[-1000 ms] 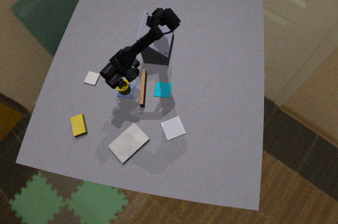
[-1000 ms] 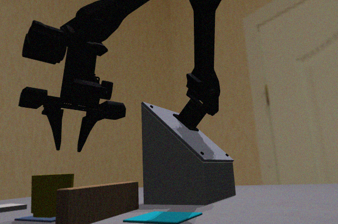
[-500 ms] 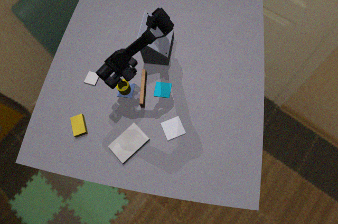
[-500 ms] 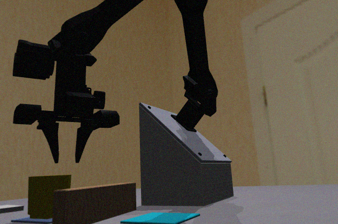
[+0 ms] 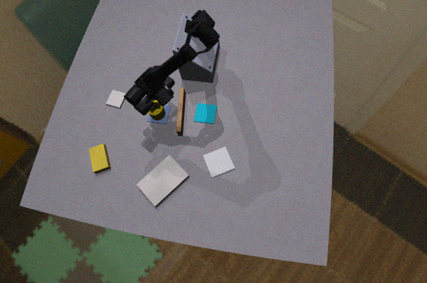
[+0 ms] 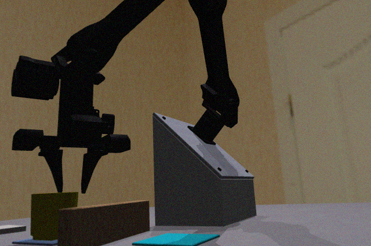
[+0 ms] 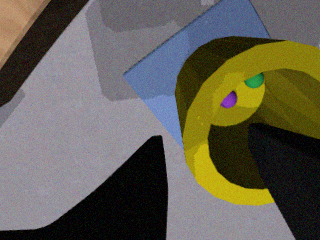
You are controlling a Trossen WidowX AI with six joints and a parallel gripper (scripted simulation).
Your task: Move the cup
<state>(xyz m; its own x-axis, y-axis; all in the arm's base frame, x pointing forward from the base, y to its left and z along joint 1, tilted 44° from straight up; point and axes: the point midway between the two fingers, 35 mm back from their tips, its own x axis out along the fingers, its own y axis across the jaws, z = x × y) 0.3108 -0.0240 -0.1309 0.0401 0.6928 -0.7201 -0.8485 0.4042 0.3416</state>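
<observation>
The yellow cup lies 3 cm below my gripper tip, 2 cm ahead of it and 1 cm to the right of it. Also, from my gripper tip: cyan pad 19 cm to the left, 8 cm below; wooden bar 9 cm to the left, 5 cm below, 1 cm ahead.
</observation>
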